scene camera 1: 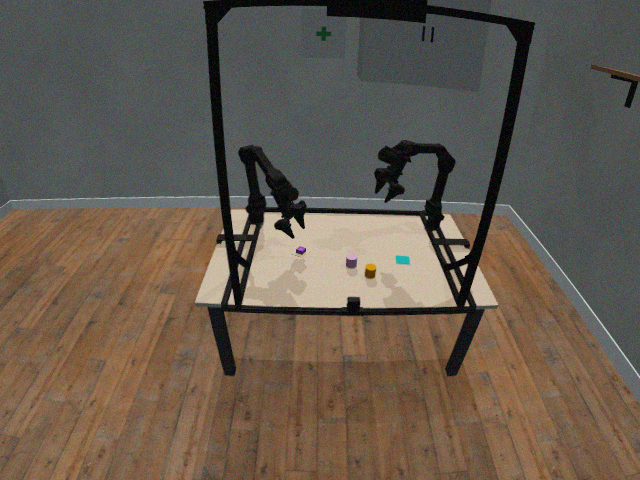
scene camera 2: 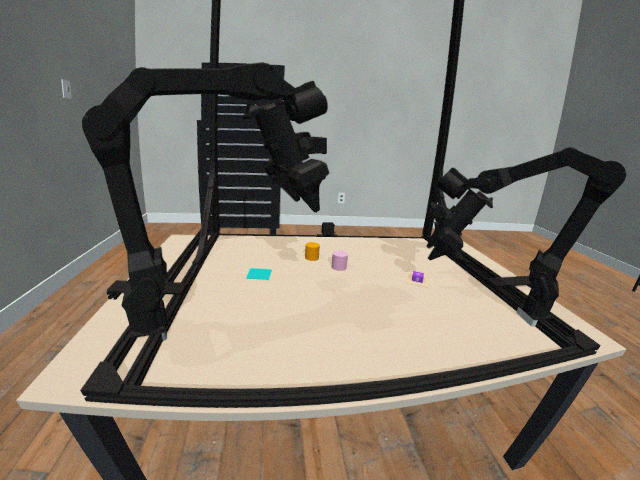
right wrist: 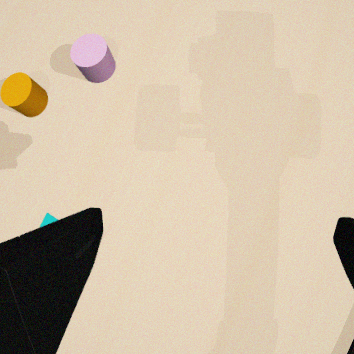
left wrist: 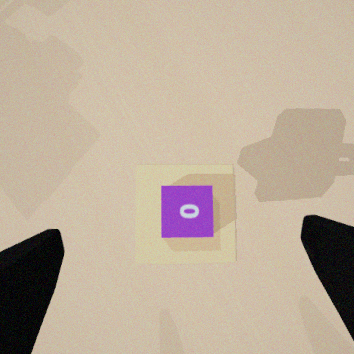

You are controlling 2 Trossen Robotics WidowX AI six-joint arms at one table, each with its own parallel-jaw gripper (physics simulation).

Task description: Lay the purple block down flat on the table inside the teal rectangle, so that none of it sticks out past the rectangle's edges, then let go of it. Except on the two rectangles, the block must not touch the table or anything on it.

Scene:
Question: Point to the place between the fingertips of the left gripper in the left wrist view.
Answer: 183, 235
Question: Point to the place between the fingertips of the right gripper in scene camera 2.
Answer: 306, 205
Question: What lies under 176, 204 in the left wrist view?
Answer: A purple block.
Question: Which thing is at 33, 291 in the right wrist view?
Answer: The right gripper.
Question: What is the right gripper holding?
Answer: Nothing.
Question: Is the left gripper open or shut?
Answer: Open.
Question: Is the right gripper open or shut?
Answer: Open.

